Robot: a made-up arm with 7 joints. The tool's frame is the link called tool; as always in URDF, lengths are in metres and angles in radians. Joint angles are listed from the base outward. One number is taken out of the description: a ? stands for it. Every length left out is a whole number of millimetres.
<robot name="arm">
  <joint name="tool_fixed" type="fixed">
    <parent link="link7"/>
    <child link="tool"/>
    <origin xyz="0.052 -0.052 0" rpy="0.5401 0.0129 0.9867"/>
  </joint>
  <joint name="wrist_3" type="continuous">
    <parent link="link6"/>
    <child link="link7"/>
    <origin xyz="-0.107 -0.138 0" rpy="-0.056 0.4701 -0.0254"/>
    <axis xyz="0 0 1"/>
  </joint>
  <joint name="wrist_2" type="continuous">
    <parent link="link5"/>
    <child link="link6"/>
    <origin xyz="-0.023 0.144 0" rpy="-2.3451 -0.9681 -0.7"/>
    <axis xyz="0 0 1"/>
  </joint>
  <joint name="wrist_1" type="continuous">
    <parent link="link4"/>
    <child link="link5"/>
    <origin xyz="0.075 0.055 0" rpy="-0.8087 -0.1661 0.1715"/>
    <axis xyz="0 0 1"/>
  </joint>
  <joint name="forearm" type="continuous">
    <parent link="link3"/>
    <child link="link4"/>
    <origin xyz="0.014 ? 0" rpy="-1.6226 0.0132 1.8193"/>
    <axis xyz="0 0 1"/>
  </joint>
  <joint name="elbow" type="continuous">
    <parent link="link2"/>
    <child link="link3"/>
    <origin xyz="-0.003 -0.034 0" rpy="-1.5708 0 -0.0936"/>
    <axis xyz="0 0 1"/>
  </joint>
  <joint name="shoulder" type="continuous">
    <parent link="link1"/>
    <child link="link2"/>
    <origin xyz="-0.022 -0.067 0" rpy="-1.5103 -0.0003 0.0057"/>
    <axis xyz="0 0 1"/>
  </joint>
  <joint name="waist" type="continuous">
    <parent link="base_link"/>
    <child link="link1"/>
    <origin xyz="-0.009 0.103 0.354" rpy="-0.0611 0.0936 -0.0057"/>
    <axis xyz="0 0 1"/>
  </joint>
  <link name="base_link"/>
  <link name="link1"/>
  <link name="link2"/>
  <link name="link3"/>
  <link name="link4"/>
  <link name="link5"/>
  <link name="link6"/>
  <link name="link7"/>
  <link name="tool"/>
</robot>
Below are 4 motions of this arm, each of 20 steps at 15 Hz.
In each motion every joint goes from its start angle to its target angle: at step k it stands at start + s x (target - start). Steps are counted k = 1, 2, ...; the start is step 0. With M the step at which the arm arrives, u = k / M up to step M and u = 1 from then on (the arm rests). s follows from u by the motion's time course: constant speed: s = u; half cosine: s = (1 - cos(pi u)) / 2; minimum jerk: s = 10 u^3 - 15 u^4 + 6 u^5.
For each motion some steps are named. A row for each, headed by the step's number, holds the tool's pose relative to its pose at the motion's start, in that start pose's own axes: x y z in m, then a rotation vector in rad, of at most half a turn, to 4 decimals.
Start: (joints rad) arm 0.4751 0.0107 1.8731 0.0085 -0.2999 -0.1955 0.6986
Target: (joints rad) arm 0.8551 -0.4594 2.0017 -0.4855 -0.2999 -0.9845 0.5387
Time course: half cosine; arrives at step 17
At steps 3, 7, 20:
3: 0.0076 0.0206 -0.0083 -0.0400 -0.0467 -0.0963
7: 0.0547 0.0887 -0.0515 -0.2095 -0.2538 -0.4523
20: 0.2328 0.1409 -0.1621 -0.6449 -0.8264 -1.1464

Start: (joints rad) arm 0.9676 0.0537 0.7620 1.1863 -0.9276 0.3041 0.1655
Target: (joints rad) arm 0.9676 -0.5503 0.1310 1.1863 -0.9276 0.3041 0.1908
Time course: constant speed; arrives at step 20
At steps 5, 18, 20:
5: -0.0099 0.0215 0.0728 -0.1306 0.1649 -0.0614
18: 0.0316 0.0835 0.2706 -0.4254 0.6491 -0.1321
20: 0.0474 0.0924 0.2996 -0.4638 0.7291 -0.1308

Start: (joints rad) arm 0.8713 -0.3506 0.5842 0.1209 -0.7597 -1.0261 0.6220
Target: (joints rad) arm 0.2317 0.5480 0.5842 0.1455 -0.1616 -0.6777 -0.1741
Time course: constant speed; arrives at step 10
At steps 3, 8, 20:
3: -0.0107 -0.0239 -0.0281 0.3934 -0.0896 -0.1639
8: -0.0246 0.0478 -0.0825 0.9688 -0.2097 -0.6518
20: -0.0167 0.1112 -0.0892 1.1537 -0.2576 -0.9097

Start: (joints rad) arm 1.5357 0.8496 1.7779 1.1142 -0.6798 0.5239 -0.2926
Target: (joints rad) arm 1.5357 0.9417 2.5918 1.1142 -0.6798 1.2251 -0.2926
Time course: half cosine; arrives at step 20
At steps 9, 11, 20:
9: 0.0184 0.0118 0.0002 0.2224 0.1782 0.1142
11: 0.0283 0.0147 -0.0011 0.3078 0.2317 0.1709
20: 0.0615 0.0223 -0.0093 0.5403 0.3344 0.3553

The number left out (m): 0.022
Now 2 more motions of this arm.
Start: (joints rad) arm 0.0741 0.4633 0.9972 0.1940 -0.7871 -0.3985 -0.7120
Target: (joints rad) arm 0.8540 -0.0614 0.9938 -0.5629 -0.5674 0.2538 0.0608
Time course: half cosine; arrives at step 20
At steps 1, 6, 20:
1: 0.0002 -0.0002 0.0003 -0.0053 -0.0028 0.0085
6: -0.0012 -0.0003 0.0056 -0.1955 -0.0873 0.2555
20: -0.0858 0.0567 -0.1401 -1.0876 -0.2522 0.5442

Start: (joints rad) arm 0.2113 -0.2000 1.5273 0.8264 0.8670 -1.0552 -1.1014
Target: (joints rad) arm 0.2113 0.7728 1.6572 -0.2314 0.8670 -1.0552 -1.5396
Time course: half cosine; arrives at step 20
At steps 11, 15, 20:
11: -0.0167 0.0439 0.0237 -0.1426 -0.2377 -0.2148
15: -0.0148 0.0681 0.0365 -0.2337 -0.3257 -0.3016
20: -0.0105 0.0809 0.0430 -0.2855 -0.3636 -0.3415

